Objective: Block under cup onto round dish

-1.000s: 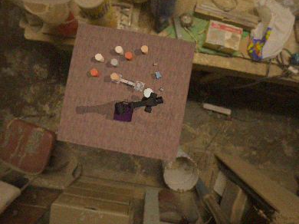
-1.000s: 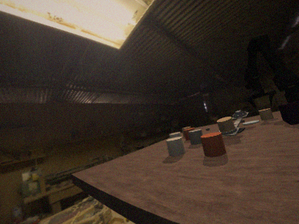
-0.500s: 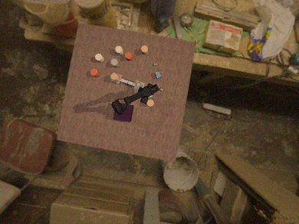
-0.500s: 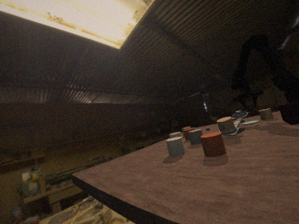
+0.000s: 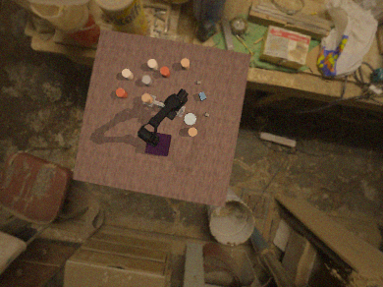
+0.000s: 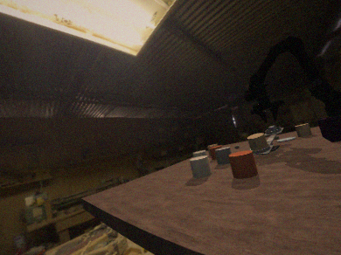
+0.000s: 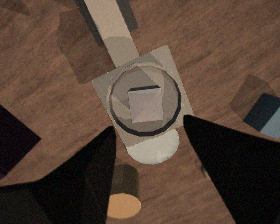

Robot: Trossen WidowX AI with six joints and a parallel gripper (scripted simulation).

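My gripper tip is 40 mm above the grey block. Round my gripper tip: white round dish (120 mm below, 110 mm to the right, 30 mm behind); balance beam (120 mm to the left, 90 mm below, 20 mm ahead); small blue block (170 mm ahead, 160 mm to the right, 110 mm below).
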